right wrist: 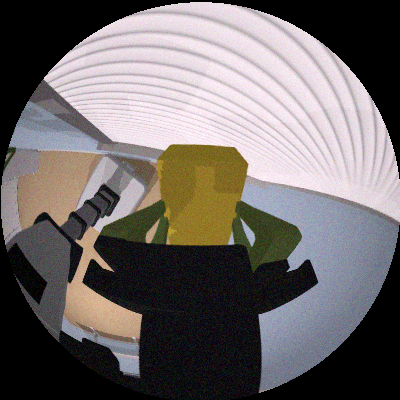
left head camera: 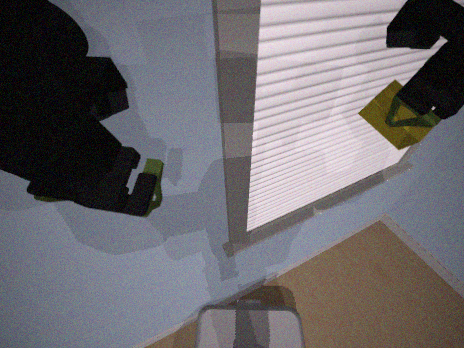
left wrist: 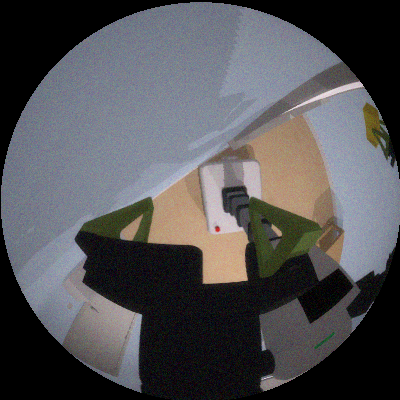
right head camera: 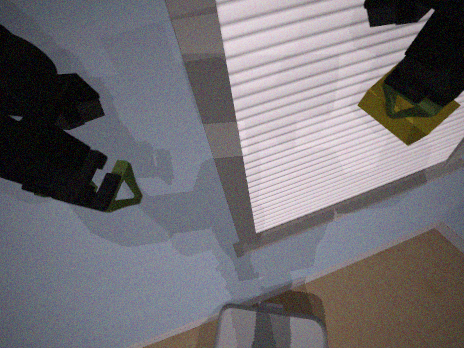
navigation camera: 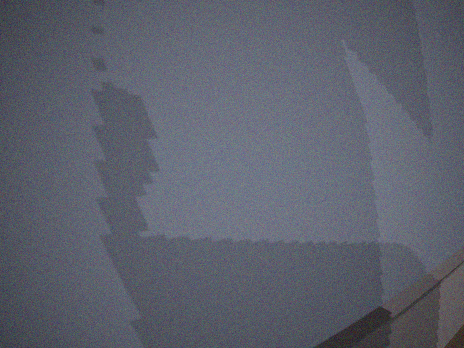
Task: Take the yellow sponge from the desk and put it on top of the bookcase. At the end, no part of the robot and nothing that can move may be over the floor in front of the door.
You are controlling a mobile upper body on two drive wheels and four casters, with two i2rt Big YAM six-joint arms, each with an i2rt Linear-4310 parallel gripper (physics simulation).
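Frame: origin at the left arm's base, x ahead, y up, z right, level; metres.
Seen in the pictures: left gripper, fingertip midpoint: [left head camera: 129, 197] [left wrist: 200, 201] [right head camera: 117, 194]; right gripper, fingertip midpoint: [right wrist: 199, 201] [left head camera: 397, 113] [right head camera: 403, 102].
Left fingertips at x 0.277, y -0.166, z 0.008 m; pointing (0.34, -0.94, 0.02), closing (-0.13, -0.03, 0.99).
Observation:
A point is followed by its place in that frame.
The yellow sponge [left head camera: 372, 112] {y -0.118, x 0.431, z 0.407 m} [right head camera: 407, 132] {y -0.145, x 0.390, z 0.452 m} [left wrist: 371, 120] [right wrist: 200, 175] {y -0.089, x 0.441, z 0.427 m} is held up in the air in front of the window. My right gripper [left head camera: 402, 117] {y -0.118, x 0.428, z 0.451 m} [right head camera: 410, 107] {y -0.118, x 0.428, z 0.451 m} [right wrist: 199, 201] {y -0.118, x 0.428, z 0.451 m} is shut on it, one green finger on each side. My left gripper [left head camera: 100, 194] [left wrist: 200, 201] {y -0.166, x 0.277, z 0.008 m} is open and empty, held high in front of the blue wall. Part of the pale bookcase [left wrist: 75, 281] {y -0.396, x -0.354, z -1.160 m} [right wrist: 25, 162] shows at the lower left in the left wrist view and at the left edge in the right wrist view. Its top cannot be made out. The desk cannot be made out.
The blue wall [left head camera: 170, 65] {y -0.018, x 0.375, z 0.082 m} [navigation camera: 250, 150] {y -1.181, x 0.451, z 0.234 m} is very close ahead. The window [left head camera: 320, 110] {y -0.153, x 0.499, z 0.343 m} [right head camera: 320, 110] {y -0.167, x 0.501, z 0.348 m} [right wrist: 225, 65] {y -0.069, x 0.516, z 0.378 m} is at the right. My white base [left head camera: 220, 327] {y -1.150, x 0.223, z 0.084 m} [left wrist: 215, 175] {y -1.150, x 0.209, z 0.089 m} stands by the baseboard. The door [left wrist: 102, 337] {y -0.091, x -1.497, z -1.618 m} shows lower left, and a wooden piece of furniture [left wrist: 328, 237] {y -1.259, x -0.868, z 1.887 m} at the right.

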